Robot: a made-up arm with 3 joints. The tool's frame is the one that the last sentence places. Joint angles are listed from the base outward.
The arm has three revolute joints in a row. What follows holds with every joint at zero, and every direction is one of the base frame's. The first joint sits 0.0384 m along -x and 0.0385 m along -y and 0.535 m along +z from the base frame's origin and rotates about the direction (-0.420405, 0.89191, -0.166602), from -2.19 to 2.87 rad. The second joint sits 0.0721 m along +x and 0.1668 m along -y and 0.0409 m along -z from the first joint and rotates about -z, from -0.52 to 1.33 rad. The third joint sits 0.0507 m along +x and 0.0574 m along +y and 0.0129 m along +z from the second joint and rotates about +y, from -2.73 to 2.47 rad. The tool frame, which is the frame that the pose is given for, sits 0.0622 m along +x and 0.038 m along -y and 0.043 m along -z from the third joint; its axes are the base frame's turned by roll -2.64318, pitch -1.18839 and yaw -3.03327 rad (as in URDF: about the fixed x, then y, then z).
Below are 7 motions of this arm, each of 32 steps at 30 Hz.
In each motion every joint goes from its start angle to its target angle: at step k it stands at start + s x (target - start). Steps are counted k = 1, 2, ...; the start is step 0. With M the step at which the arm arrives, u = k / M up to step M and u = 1 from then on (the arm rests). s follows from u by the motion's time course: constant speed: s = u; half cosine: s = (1 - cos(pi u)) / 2; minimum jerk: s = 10 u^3 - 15 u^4 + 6 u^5.
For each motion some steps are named. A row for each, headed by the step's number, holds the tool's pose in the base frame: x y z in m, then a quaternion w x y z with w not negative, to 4 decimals.
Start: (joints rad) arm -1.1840 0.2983 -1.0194
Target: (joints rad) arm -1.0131 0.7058 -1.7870
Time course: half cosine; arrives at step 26
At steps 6, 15, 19, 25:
6: 0.1209 -0.2218 0.6450 0.3905 0.1481 0.9077 0.0399
15: 0.1020 -0.2407 0.6277 0.4353 0.3269 0.8373 0.0503
19: 0.0925 -0.2444 0.6199 0.4503 0.4015 0.7965 0.0397
25: 0.0849 -0.2454 0.6141 0.4603 0.4572 0.7606 0.0252

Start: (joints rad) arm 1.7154 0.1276 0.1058
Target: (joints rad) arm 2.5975 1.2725 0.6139
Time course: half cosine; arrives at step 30
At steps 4, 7, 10, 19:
4: -0.0624 -0.2932 0.5012 0.9754 -0.0943 -0.0466 0.1938
7: -0.0666 -0.3000 0.5196 0.9702 -0.1547 0.0024 0.1865
10: -0.0697 -0.3064 0.5473 0.9518 -0.2401 0.0695 0.1777
19: -0.0492 -0.2960 0.6476 0.7831 -0.5348 0.2679 0.1700

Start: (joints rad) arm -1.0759 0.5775 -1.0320
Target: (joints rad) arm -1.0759 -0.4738 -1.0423
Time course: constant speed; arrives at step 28
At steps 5, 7, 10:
5: 0.1336 -0.2230 0.6361 0.3169 0.1407 0.9377 0.0229
7: 0.1315 -0.2151 0.6401 0.3362 0.1143 0.9348 0.0047
10: 0.1275 -0.2031 0.6452 0.3644 0.0743 0.9280 -0.0225

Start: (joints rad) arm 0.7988 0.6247 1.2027
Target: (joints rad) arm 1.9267 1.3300 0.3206
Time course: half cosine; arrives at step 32
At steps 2, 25, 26, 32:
2: -0.0246 -0.2511 0.4549 0.9635 -0.0949 -0.1293 -0.2142
25: -0.0548 -0.3178 0.6053 0.7844 -0.6075 -0.0068 0.1252
26: -0.0524 -0.3177 0.6118 0.7735 -0.6171 0.0017 0.1445
32: -0.0439 -0.3161 0.6300 0.7406 -0.6404 0.0276 0.2018

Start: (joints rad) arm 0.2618 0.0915 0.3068
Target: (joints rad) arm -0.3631 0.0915 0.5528
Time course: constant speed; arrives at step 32
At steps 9, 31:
9: 0.1183 -0.2002 0.4375 0.7085 0.1793 -0.6623 0.1648
31: 0.1501 -0.1717 0.4701 0.6060 0.2546 -0.7390 0.1478

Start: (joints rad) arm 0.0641 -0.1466 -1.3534
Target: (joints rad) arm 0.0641 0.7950 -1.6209
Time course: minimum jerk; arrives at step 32
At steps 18, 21, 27, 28, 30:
18: 0.1295 -0.2294 0.5624 0.0699 0.2251 0.9099 -0.3413
21: 0.1228 -0.2419 0.5650 0.0666 0.2971 0.8842 -0.3542
27: 0.1124 -0.2552 0.5682 0.0608 0.3822 0.8441 -0.3711
28: 0.1116 -0.2560 0.5684 0.0603 0.3880 0.8410 -0.3724
30: 0.1107 -0.2569 0.5686 0.0598 0.3938 0.8377 -0.3736

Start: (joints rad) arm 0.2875 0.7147 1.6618
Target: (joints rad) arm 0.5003 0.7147 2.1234
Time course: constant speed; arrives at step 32
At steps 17, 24, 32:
17: 0.0028 -0.1998 0.4672 0.9061 0.1218 -0.0059 -0.4052
24: -0.0016 -0.1973 0.4752 0.8926 0.1193 0.0500 -0.4320
32: -0.0050 -0.1946 0.4847 0.8718 0.1158 0.1123 -0.4625

